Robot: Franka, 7 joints.
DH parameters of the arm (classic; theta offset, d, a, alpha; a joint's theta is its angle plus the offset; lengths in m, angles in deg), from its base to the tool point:
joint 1: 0 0.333 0 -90
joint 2: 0 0 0 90
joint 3: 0 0.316 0.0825 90
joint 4: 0 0 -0.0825 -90
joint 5: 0 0.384 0 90
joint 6: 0 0 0.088 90
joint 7: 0 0.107 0 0
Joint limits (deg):
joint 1: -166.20..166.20
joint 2: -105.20..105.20
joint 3: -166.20..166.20
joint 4: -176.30..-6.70
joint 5: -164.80..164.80
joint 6: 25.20..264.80
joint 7: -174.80..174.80
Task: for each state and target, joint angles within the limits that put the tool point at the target. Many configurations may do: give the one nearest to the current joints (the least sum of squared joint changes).
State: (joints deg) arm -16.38 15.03 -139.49 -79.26 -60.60 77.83 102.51
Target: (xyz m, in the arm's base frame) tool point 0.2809 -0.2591 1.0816
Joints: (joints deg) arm -10.67 41.41 -133.02 -34.54 -69.16 119.71 102.51
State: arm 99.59 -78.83 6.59 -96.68 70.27 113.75 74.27
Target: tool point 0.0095 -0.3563 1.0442
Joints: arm 101.01 -67.24 2.70 -65.15 73.59 125.65 74.27
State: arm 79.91 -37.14 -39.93 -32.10 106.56 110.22 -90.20
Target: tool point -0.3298 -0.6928 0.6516
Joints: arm 66.76 -72.74 -37.30 -7.74 109.91 108.00 -90.20
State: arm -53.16 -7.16 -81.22 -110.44 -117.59 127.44 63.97
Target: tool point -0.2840 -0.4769 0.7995
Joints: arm -46.90 -17.16 -59.43 -91.36 -118.69 128.29 63.97
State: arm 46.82 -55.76 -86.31 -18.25 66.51 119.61 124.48
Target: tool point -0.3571 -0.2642 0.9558
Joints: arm 27.47 -45.61 -79.07 -6.70 70.23 70.67 124.48
